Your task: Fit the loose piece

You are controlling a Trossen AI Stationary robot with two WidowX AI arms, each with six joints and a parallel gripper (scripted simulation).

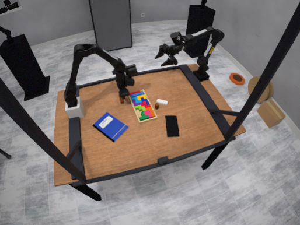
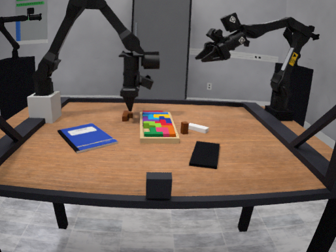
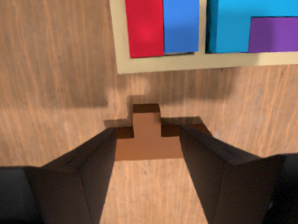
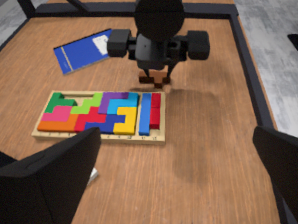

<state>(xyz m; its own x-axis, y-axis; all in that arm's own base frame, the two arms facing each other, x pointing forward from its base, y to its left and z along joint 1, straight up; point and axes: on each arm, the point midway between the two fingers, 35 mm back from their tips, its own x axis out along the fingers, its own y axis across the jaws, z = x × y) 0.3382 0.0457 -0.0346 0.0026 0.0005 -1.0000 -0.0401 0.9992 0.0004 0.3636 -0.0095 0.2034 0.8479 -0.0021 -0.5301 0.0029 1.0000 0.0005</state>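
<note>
The wooden board lies 120 mm behind my left hand, 90 mm to the right of it and 60 mm below it. Round my left hand: white block: 140 mm behind, 230 mm to the right, 60 mm below; black pad: 330 mm behind, 200 mm to the right, 60 mm below.
</note>
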